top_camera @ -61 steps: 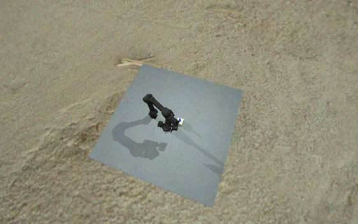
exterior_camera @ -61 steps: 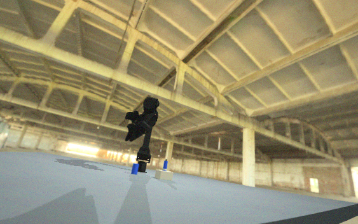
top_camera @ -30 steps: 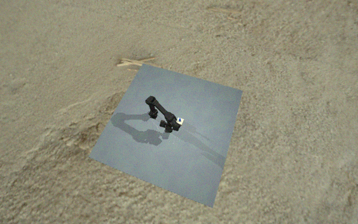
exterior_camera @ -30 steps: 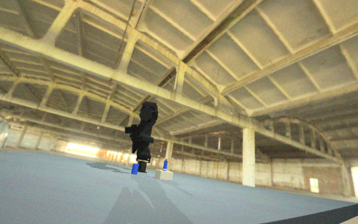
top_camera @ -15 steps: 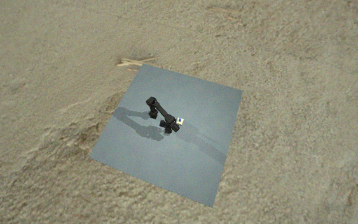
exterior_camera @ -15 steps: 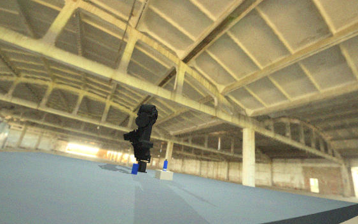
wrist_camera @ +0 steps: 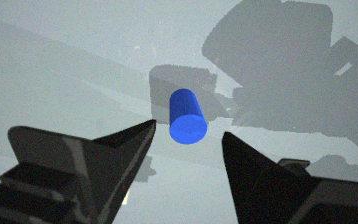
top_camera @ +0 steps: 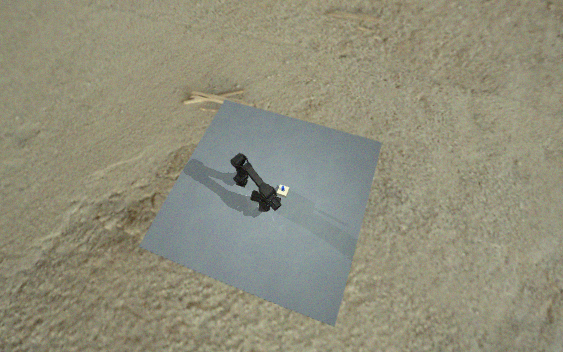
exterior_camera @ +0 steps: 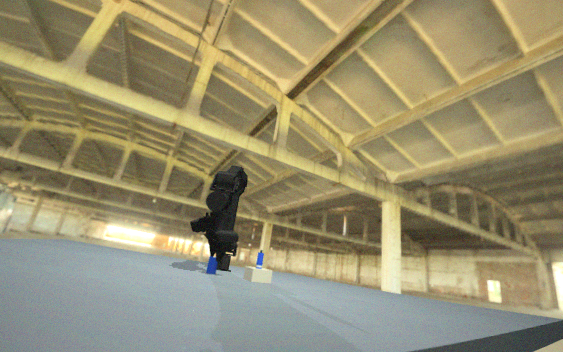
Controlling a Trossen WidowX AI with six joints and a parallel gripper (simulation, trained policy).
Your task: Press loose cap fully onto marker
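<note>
Right now the blue cap is 20 mm below my gripper tip. Also, from my gripper tip: blue marker 80 mm ahead, 120 mm to the left, 30 mm above; then holder block 80 mm ahead, 120 mm to the left, 30 mm below.
</note>
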